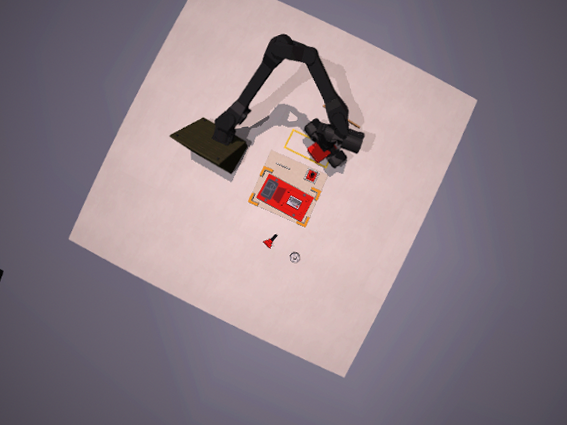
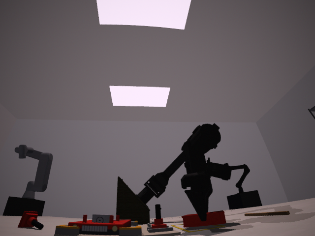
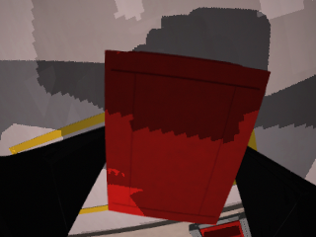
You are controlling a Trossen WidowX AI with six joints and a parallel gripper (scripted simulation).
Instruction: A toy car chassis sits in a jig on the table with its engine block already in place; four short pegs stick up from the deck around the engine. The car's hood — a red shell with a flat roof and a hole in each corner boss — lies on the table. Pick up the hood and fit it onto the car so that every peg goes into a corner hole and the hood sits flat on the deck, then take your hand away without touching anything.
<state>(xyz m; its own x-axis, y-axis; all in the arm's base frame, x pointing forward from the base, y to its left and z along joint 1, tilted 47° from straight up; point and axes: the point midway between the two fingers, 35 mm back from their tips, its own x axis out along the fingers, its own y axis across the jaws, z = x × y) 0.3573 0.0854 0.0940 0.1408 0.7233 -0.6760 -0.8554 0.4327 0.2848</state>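
My gripper tip is now 240 mm to the left of the grey engine block, 20 mm past it and 10 mm below it. The rest, counted from my gripper tip: grey holder: 110 mm to the right, 20 mm above; then red hood: 10 mm above; then wooden stick: 160 mm to the left, 20 mm ahead, 10 mm below.
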